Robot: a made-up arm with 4 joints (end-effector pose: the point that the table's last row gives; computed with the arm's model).
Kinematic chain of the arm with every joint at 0, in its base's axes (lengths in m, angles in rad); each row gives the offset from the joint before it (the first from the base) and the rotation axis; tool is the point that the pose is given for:
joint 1: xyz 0 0 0.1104 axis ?
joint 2: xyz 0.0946 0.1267 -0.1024 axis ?
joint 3: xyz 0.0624 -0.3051 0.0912 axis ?
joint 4: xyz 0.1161 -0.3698 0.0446 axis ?
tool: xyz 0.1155 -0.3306 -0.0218
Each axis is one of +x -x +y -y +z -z.
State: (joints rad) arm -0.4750 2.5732 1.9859 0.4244
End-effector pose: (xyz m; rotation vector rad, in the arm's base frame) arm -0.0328 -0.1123 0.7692 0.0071 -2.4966 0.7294
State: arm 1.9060 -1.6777 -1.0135 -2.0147
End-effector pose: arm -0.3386 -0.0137 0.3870 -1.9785 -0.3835 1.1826
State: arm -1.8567 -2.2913 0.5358 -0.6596
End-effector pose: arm -0.7996 -0.3624 0.2991 1.2906 1.8084 -0.5269
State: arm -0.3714 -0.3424 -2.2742 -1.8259
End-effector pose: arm 0.4663 -0.1549 -0.1207 1.3075 -2.3176 0.3609
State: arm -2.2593 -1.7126 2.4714 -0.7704
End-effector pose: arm 0.1457 0.0095 -0.3702 0.3403 1.3059 1.8819
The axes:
joint 1: -x
joint 2: +z
joint 3: -x
joint 4: -z

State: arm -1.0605 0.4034 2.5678 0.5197
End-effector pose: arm 0.0795 -0.0900 0.6811 -1.3435 -0.8092 -0.5172
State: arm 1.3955 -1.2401 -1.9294 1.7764
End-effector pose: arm -0.1311 -0.3622 -0.1849 1.3913 -0.4724 -1.3703
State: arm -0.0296 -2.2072 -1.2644 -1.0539
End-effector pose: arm -0.5841 -0.0097 -0.3070 -0.0568 -1.3112 -1.0082
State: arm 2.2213 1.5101 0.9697 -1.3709
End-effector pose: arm 0.5942 -0.1643 -0.5471 0.7957 -1.9839 -1.0763
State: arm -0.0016 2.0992 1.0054 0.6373
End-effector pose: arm 0.6297 0.5245 0.7069 -0.2188 -1.0722 1.3268
